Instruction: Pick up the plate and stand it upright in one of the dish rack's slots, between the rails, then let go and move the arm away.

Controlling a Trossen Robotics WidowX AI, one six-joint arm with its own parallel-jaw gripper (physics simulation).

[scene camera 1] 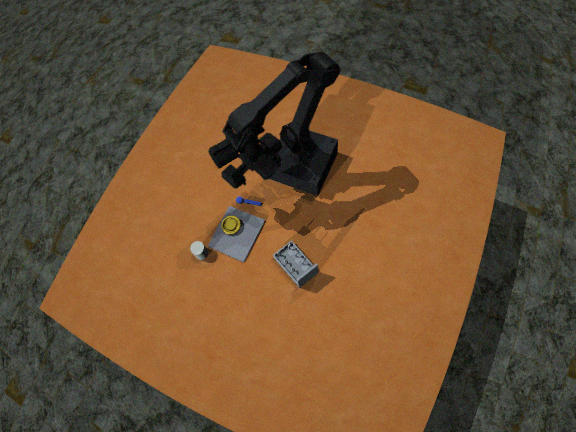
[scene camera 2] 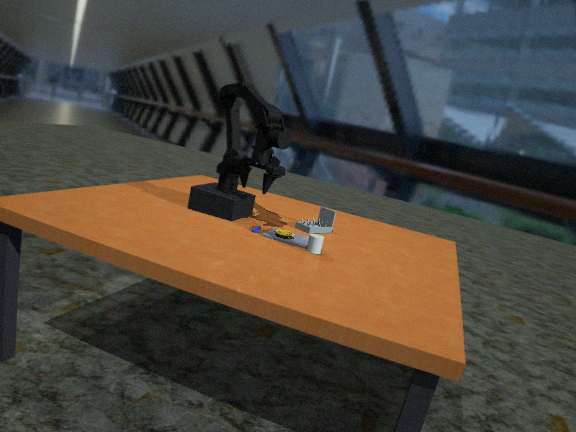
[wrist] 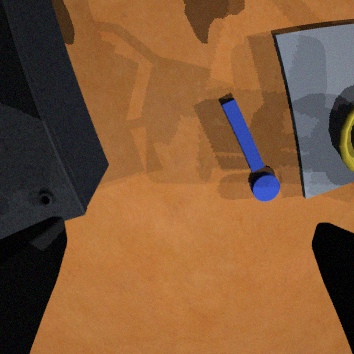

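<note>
The yellow round plate [scene camera 1: 231,225] [scene camera 2: 284,233] lies flat on a grey board; part of its rim [wrist: 345,142] shows at the right edge of the wrist view. The grey dish rack [scene camera 1: 308,276] [scene camera 2: 327,220] stands on the table apart from the board, with short rails and one taller end wall. It does not show in the wrist view. My gripper [scene camera 2: 254,189] [wrist: 194,235] is open and empty. It hangs well above the table near the arm's base, off to the side of the plate. The plate lies outside the span between the fingers.
The grey board [scene camera 1: 240,250] [scene camera 2: 300,240] [wrist: 310,60] lies under the plate. A blue spoon-like object [scene camera 1: 252,202] [scene camera 2: 256,229] [wrist: 243,135] lies beside it, on the arm's side. A white cup [scene camera 1: 198,249] [scene camera 2: 315,244] stands by the board's far corner. The arm's base [scene camera 1: 325,150] [scene camera 2: 220,201] stands behind.
</note>
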